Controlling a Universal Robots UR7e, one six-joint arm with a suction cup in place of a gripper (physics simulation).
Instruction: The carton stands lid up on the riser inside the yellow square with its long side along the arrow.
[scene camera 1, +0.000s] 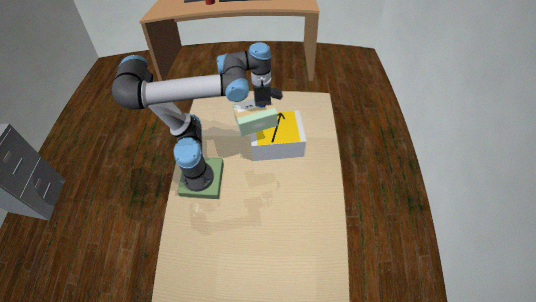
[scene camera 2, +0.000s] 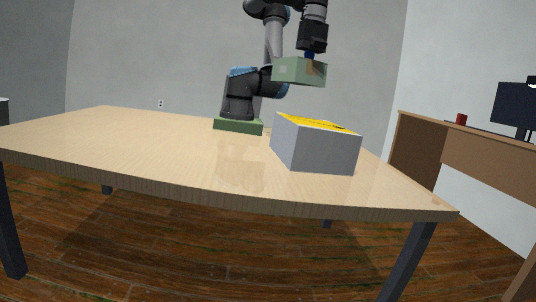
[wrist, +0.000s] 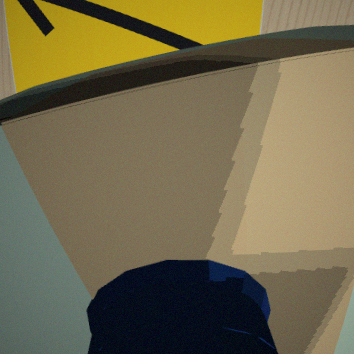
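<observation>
The suction gripper (scene camera 1: 262, 105) (scene camera 2: 309, 54) (wrist: 180, 305) is on the top of a pale green carton (scene camera 1: 257, 121) (scene camera 2: 292, 71) (wrist: 150, 165) and holds it in the air. The carton has tan tape and a white label on top, and its lid side faces up. It hangs above and to the left of the riser (scene camera 1: 280, 151) (scene camera 2: 325, 151) in scene camera 1, partly over its left edge. Its long side runs across the arrow (scene camera 1: 276, 128) (wrist: 125, 21), not along it. The yellow square (scene camera 1: 291, 131) (wrist: 115, 47) covers most of the riser's top; the carton hides part of it.
The riser stands on the wooden table (scene camera 1: 300, 215) (scene camera 2: 165, 150). The robot's base sits on a green plate (scene camera 1: 214, 189) (scene camera 2: 237, 127) at the table's left side. A brown desk (scene camera 1: 230, 14) (scene camera 2: 420, 145) stands beyond the table's far end. A grey cabinet (scene camera 1: 25, 170) stands at the left.
</observation>
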